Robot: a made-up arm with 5 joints. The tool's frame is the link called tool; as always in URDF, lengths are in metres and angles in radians.
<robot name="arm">
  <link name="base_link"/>
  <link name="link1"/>
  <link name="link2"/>
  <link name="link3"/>
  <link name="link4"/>
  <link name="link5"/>
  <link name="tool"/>
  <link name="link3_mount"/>
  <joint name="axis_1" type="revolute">
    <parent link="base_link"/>
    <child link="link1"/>
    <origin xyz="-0.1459 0.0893 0.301" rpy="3.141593 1.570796 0"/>
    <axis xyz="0 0 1"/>
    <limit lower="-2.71" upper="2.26"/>
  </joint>
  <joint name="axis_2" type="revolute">
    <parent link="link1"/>
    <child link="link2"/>
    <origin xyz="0.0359 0.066 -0.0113" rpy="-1.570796 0 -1.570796"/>
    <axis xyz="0 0 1"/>
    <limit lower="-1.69" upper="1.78"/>
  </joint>
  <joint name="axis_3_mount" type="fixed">
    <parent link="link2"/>
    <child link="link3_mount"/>
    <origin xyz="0.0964 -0.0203 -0.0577" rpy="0 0 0"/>
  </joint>
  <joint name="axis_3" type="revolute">
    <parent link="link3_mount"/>
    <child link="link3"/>
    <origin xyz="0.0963 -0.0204 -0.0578" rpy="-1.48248 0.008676 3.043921"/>
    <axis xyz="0 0 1"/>
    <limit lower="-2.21" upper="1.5"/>
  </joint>
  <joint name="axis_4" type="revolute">
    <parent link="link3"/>
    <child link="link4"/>
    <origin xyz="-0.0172 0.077 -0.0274" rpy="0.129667 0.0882 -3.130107"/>
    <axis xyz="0 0 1"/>
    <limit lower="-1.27" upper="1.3"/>
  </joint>
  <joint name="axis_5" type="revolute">
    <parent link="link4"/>
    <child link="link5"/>
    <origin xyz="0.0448 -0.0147 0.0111" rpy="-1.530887 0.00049 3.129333"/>
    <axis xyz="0 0 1"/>
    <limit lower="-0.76" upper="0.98"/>
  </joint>
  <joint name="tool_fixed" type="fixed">
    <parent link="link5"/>
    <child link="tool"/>
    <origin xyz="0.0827 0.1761 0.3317" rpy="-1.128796 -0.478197 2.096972"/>
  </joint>
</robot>
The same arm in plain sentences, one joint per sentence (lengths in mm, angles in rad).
The arm has five revolute joints in a row. What follows holds with every joint at zero, and every direction is one of the base frame's. The first joint lies 145.9 mm along -x and 89.3 mm along +y and 301 mm along +z from the base frame's origin and rotates about -x, from -2.71 to 2.26 rad. The second joint lies 11.3 mm along +x and 66 mm along -y and 35.9 mm along -z from the first joint and rotates about -z, from -1.69 to 1.78 rad. The third joint lies 40.7 mm along -x and 192.7 mm along +y and 115.5 mm along +z from the second joint and rotates about the direction (-0.991281, -0.097898, -0.088198), from -2.21 to 1.5 rad. The fourth joint lies 18.7 mm along +x and 19.8 mm along +y and 79 mm along +z from the third joint and rotates about the direction (-0.999169, -0.0083, 0.039899), from -1.27 to 1.3 rad. The fifth joint lies 10.9 mm along -x and 44.9 mm along +y and 14.6 mm along +z from the fourth joint and rotates about +z, from -0.76 to 0.98 rad. The tool frame, which is the frame that the pose is given for, lies 176.8 mm along +x and 81.1 mm along -y and 331.7 mm along +z from the fifth joint; its axes are the base frame's turned by roll -1.1288, pitch -0.4782 and yaw 0.535 rad (as in URDF: about the fixed x, then y, then z).
